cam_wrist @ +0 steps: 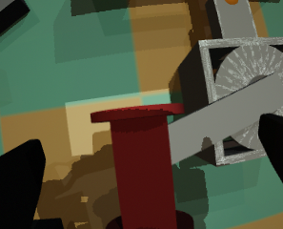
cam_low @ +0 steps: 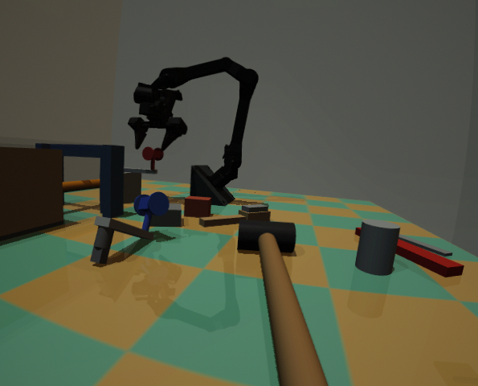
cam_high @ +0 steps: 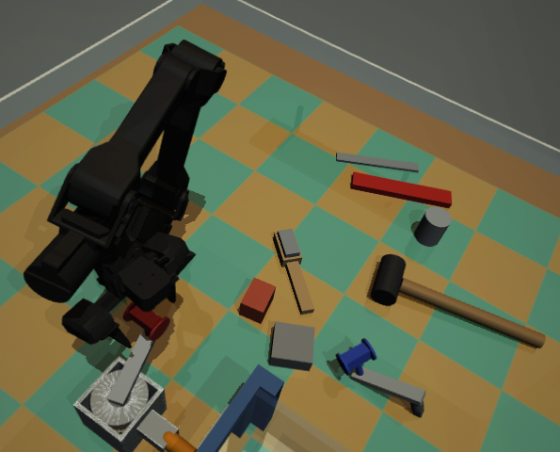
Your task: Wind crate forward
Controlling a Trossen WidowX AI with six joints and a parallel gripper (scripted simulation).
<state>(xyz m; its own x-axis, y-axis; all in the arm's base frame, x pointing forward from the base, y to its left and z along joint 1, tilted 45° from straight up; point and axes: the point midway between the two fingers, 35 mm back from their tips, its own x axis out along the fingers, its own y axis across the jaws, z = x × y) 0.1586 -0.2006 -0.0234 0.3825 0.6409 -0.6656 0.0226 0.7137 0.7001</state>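
Right now my gripper tip is 2 cm past the red cylindrical grip, 1 cm to the right of it and 3 cm above it. Round my gripper tip: grey block: 17 cm ahead, 16 cm to the left, 14 cm below; red-knobbed winch handle: 3 cm to the right, 6 cm below; boxy winch: 10 cm to the right, 13 cm below.
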